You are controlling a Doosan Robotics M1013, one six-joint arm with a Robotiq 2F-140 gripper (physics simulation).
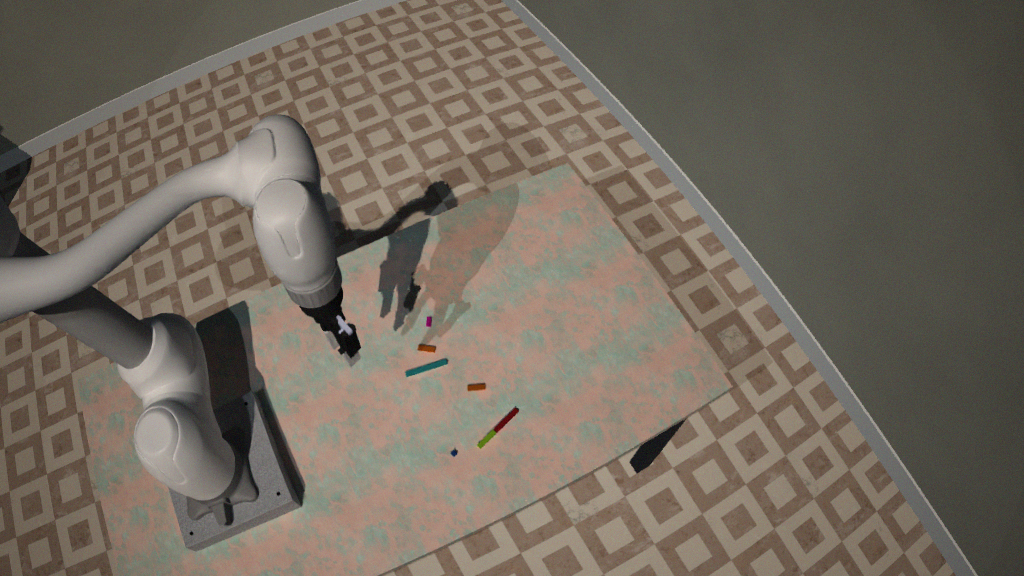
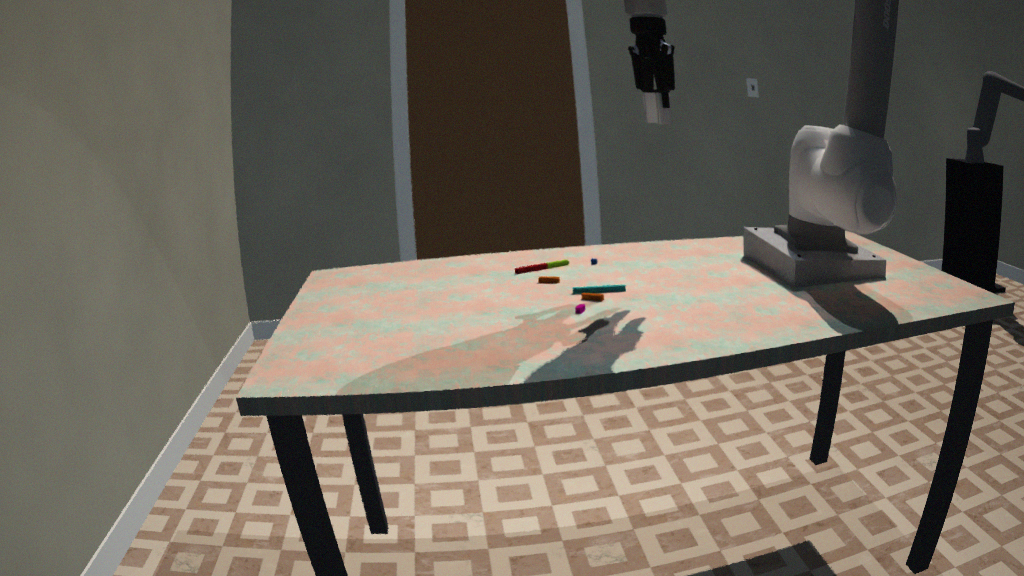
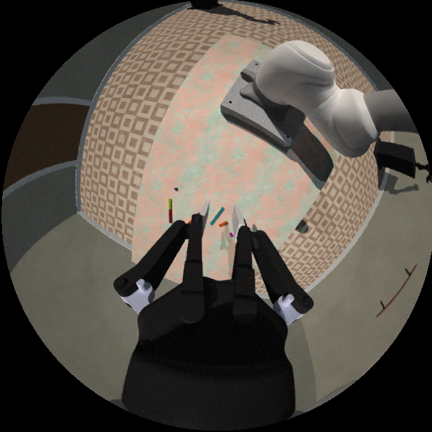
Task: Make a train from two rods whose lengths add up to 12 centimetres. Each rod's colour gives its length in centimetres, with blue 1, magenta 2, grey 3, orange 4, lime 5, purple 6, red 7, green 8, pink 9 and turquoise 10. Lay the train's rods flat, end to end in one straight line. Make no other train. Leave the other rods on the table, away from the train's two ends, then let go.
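Where they show: gripper, fingertip midpoint: (image 1: pixel 346 352) (image 2: pixel 658 123); arm's base, link origin: (image 1: pixel 216 473) (image 2: pixel 815 241).
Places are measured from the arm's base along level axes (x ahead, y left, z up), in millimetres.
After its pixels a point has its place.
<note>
A red rod (image 1: pixel 506 419) {x 668, y -80, z -45 mm} (image 2: pixel 530 268) {x 669, y -73, z -49 mm} (image 3: pixel 170 216) and a lime rod (image 1: pixel 486 439) {x 610, y -107, z -45 mm} (image 2: pixel 558 263) {x 609, y -101, z -48 mm} (image 3: pixel 170 204) lie flat, end to end in one straight line. A blue rod (image 1: pixel 453 452) {x 531, y -110, z -46 mm} (image 2: pixel 593 261) {x 534, y -105, z -49 mm} (image 3: pixel 176 189) lies apart from the lime end. A turquoise rod (image 1: pixel 426 367) {x 546, y 105, z -46 mm} (image 2: pixel 599 289) {x 546, y 111, z -49 mm} (image 3: pixel 217 216) lies near an orange rod (image 1: pixel 426 348) {x 562, y 151, z -46 mm} (image 2: pixel 592 296) {x 564, y 158, z -48 mm} (image 3: pixel 223 224). Another orange rod (image 1: pixel 476 386) {x 636, y 19, z -46 mm} (image 2: pixel 549 280) {x 635, y 24, z -50 mm} lies between the turquoise and red rods. A magenta rod (image 1: pixel 428 321) {x 590, y 217, z -46 mm} (image 2: pixel 580 308) {x 591, y 227, z -47 mm} (image 3: pixel 231 234) lies apart. My gripper (image 1: pixel 350 358) {x 398, y 43, z 263 mm} (image 2: pixel 656 108) {x 398, y 43, z 263 mm} (image 3: pixel 220 210) is open and empty, high above the table.
The rods lie on a pink and green table (image 1: pixel 601 300) {x 1001, y 120, z -56 mm} (image 2: pixel 429 322) {x 847, y 230, z -55 mm} (image 3: pixel 200 125). The arm's grey base block (image 1: pixel 282 494) {x 145, y -96, z 13 mm} (image 2: pixel 830 268) {x 34, y 159, z -22 mm} (image 3: pixel 250 117) stands on it. The arm's shadow falls across the table near the magenta rod.
</note>
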